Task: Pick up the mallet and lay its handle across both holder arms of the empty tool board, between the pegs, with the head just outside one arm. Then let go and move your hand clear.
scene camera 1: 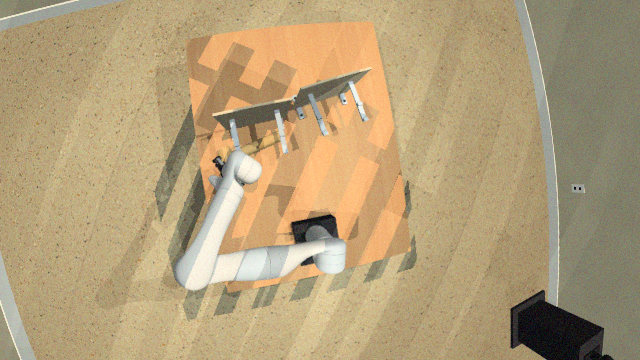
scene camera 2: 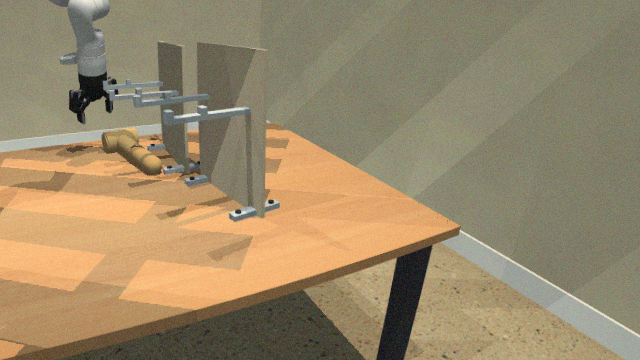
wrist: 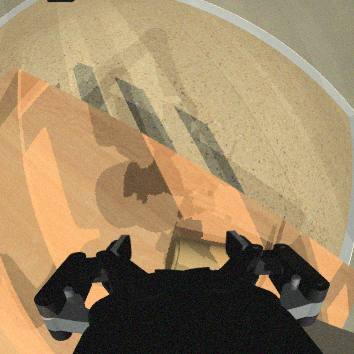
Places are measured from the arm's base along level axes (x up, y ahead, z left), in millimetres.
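Pixels of known places: gripper, between the fingertips: (scene camera 2: 96,117) (wrist: 178,243); arm's base, origin of its link: (scene camera 1: 316,236).
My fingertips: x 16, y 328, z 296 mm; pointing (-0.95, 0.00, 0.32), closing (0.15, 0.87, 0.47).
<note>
For each thing: its top centre in the pictures, then the offset to it from my fingertips. Level surfaces: height alone.
- wooden mallet, centre of its top: (scene camera 2: 133,139) (scene camera 1: 252,146) dx -42, dy +85, dz -128 mm
- head, centre of its top: (wrist: 213,269) (scene camera 2: 119,129) (scene camera 1: 226,158) dx -42, dy +61, dz -13 mm
- table, height of its surface: dx -102 mm
The wooden mallet (scene camera 1: 260,145) (scene camera 2: 134,151) lies on the table. In the overhead view its handle passes under both holder arms (scene camera 1: 234,134) (scene camera 1: 281,131) of the left tool board (scene camera 1: 255,111) (scene camera 2: 173,90). Its head is outside the left arm, partly hidden by the robot; part of the head (wrist: 197,255) shows low in the wrist view. My gripper (scene camera 2: 95,115) (wrist: 178,243) is open and empty, pointing down above the head side, with its fingertips a little below holder-arm height. The right tool board (scene camera 1: 335,85) (scene camera 2: 225,75) also bears no tool.
The right board's two arms (scene camera 1: 318,115) (scene camera 1: 358,101) stick out toward the robot base (scene camera 1: 300,232). Each arm has a mid peg and a raised end. Small foot blocks (scene camera 2: 242,214) stand on the table (scene camera 2: 350,210). The table's left edge is close to the gripper.
</note>
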